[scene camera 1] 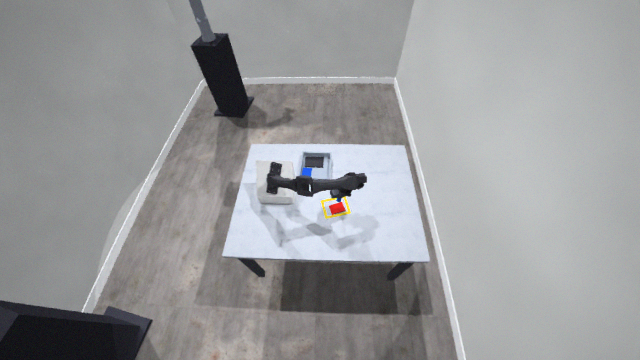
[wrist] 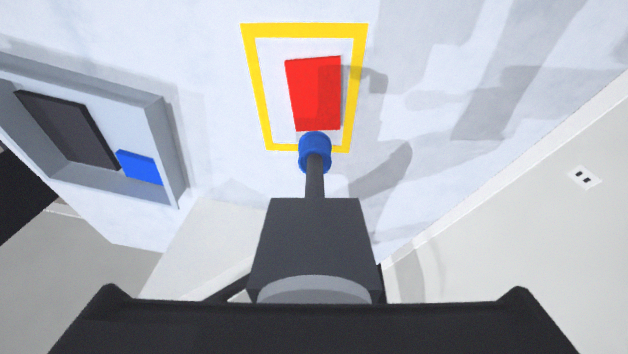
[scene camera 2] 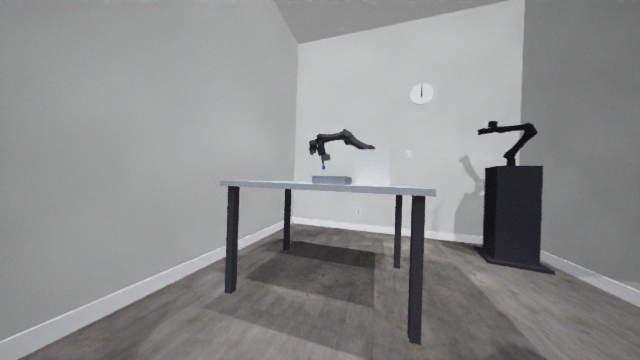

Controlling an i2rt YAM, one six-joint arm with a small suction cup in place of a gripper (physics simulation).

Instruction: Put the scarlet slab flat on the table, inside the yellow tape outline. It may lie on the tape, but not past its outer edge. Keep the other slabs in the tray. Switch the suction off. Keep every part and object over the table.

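Places are measured from the arm's base along level axes (x down, y right, z back), in metres.
Pixels of known places: hand at its tool point: [scene camera 1: 338, 200] [wrist: 314, 146] [scene camera 2: 323, 169]; arm's base at its link origin: [scene camera 1: 274, 178] [scene camera 2: 372, 161].
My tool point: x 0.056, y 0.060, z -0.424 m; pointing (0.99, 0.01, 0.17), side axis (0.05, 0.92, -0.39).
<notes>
For each thing: its middle in the pictures, then the offset to it from my tool point.
- scarlet slab at the middle of its body: [wrist: 315, 98] [scene camera 1: 337, 208] dx +0.114, dy -0.004, dz +0.006 m
- dark slab at the middle of its body: [wrist: 75, 135] [scene camera 1: 314, 162] dx +0.110, dy -0.360, dz +0.230 m
- blue slab at the middle of its body: [wrist: 149, 170] [scene camera 1: 306, 173] dx +0.110, dy -0.244, dz +0.265 m
- grey tray at the middle of its body: [wrist: 97, 143] [scene camera 2: 332, 180] [scene camera 1: 315, 166] dx +0.094, dy -0.306, dz +0.209 m
The scarlet slab [scene camera 1: 337, 208] [wrist: 316, 95] lies flat on the table, inside the yellow tape outline [scene camera 1: 327, 217] [wrist: 304, 30]. In the wrist view table surface shows between the slab and the tape on every side. My suction cup [scene camera 1: 339, 200] [scene camera 2: 323, 167] [wrist: 315, 150] is blue and carries nothing. It hangs in the air above the table, apart from the slab. A dark slab [scene camera 1: 314, 161] [wrist: 67, 129] and a blue slab [scene camera 1: 306, 172] [wrist: 141, 167] lie in the grey tray [scene camera 1: 330, 162] [scene camera 2: 331, 180] [wrist: 172, 145]. The arm hides part of the tray in scene camera 1.
The arm's pale base block [scene camera 1: 276, 198] [scene camera 2: 372, 168] stands on the table [scene camera 1: 390, 235] [scene camera 2: 280, 185] beside the tray. A second arm on a black pedestal [scene camera 1: 220, 75] [scene camera 2: 515, 215] stands on the floor away from the table.
</notes>
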